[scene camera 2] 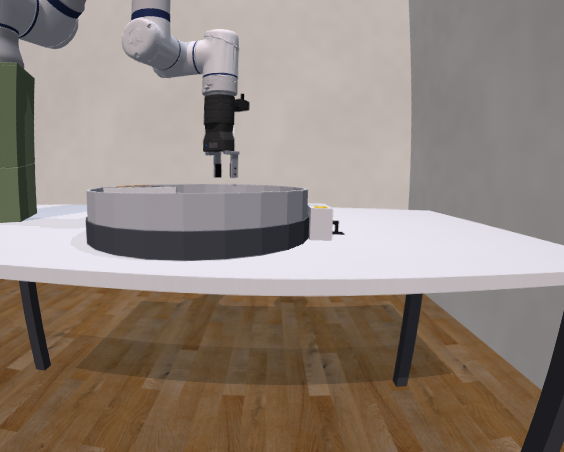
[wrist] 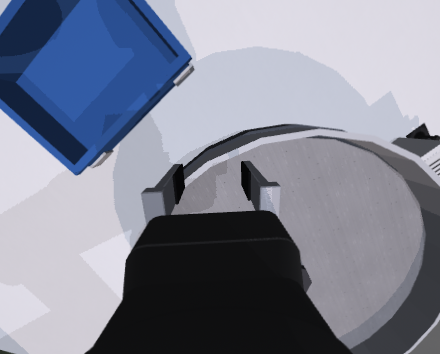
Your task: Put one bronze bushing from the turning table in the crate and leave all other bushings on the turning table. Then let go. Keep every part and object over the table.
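Places are measured from the arm's base along level axes (x ahead, y left, z up), in millimetres.
Where they show: gripper, between the fingertips: (scene camera 2: 225,177) (wrist: 212,174).
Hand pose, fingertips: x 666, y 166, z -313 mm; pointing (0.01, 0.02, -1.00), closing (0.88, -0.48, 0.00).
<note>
Things, the pixels of their top centre, and the offset from my fingertips. "*": a spot on its surface instead.
- blue crate, centre of its top: (wrist: 73,64) dz -57, dx -69, dy +159 mm
- pale panel, a spot on its surface: (scene camera 2: 150,190) * dz -23, dx -93, dy -219 mm
- white box, centre of its top: (scene camera 2: 318,205) dz -49, dx +233, dy -169 mm
- black bracket, a spot on its surface: (scene camera 2: 337,228) * dz -96, dx +274, dy -137 mm
- dark hub, centre of its top: (wrist: 289,284) dz -46, dx +2, dy -202 mm
The turning table (scene camera 2: 200,212) (wrist: 350,225) is a round grey tub with a raised wall and a dark base. My gripper (scene camera 2: 226,172) (wrist: 212,174) is open and empty, pointing down above the tub's rim level. In the wrist view its fingers are over the tub's edge nearest the crate. The blue crate (wrist: 82,62) lies at the upper left of the wrist view, outside the tub; its visible floor holds no bushing. It does not show in the scene view. No bushing can be made out in the wrist view. Thin orange-brown bits (scene camera 2: 132,187) show at the tub's rim; what they are is unclear.
A pale panel (scene camera 2: 150,190) shows just above the tub's rim at the left. A white box (scene camera 2: 320,223) with a yellow top and a black bracket (scene camera 2: 337,228) stand right of the tub. A dark hub (wrist: 306,281) is partly hidden behind the gripper. A green pedestal (scene camera 2: 12,145) stands left.
</note>
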